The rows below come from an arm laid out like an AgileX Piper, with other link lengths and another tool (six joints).
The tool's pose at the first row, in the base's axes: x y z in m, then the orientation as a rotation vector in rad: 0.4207, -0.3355, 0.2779, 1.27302, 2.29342, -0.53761
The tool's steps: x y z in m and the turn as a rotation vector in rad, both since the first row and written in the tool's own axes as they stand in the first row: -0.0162, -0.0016, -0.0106, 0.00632, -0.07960, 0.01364; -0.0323, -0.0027, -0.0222, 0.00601, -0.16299, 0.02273; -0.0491, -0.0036, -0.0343, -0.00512, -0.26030, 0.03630; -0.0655, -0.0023, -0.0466, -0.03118, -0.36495, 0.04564; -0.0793, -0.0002, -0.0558, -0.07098, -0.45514, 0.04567; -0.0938, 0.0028, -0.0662, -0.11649, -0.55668, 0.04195; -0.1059, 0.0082, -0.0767, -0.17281, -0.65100, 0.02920; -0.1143, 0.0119, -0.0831, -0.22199, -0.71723, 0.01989; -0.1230, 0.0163, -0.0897, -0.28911, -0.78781, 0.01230; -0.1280, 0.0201, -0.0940, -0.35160, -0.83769, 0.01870; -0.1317, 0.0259, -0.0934, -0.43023, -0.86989, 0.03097; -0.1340, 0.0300, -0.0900, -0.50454, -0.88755, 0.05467; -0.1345, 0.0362, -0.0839, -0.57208, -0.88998, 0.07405
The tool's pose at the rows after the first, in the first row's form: 0.4247, -0.3416, 0.2959, 1.24681, 2.21790, -0.58078; 0.4289, -0.3469, 0.3146, 1.21009, 2.14234, -0.61729; 0.4335, -0.3523, 0.3341, 1.16519, 2.05194, -0.64387; 0.4398, -0.3562, 0.3532, 1.10550, 1.95864, -0.65581; 0.4462, -0.3596, 0.3683, 1.03942, 1.88384, -0.64804; 0.4534, -0.3624, 0.3846, 0.96215, 1.80145, -0.63893; 0.4616, -0.3623, 0.3995, 0.87720, 1.72992, -0.61769; 0.4674, -0.3627, 0.4090, 0.81434, 1.67887, -0.59273; 0.4739, -0.3629, 0.4188, 0.74463, 1.62149, -0.55067; 0.4786, -0.3622, 0.4247, 0.70055, 1.57238, -0.50305; 0.4855, -0.3621, 0.4257, 0.66418, 1.53241, -0.43267; 0.4908, -0.3635, 0.4237, 0.64618, 1.49672, -0.35967; 0.4976, -0.3640, 0.4183, 0.63386, 1.47523, -0.28993
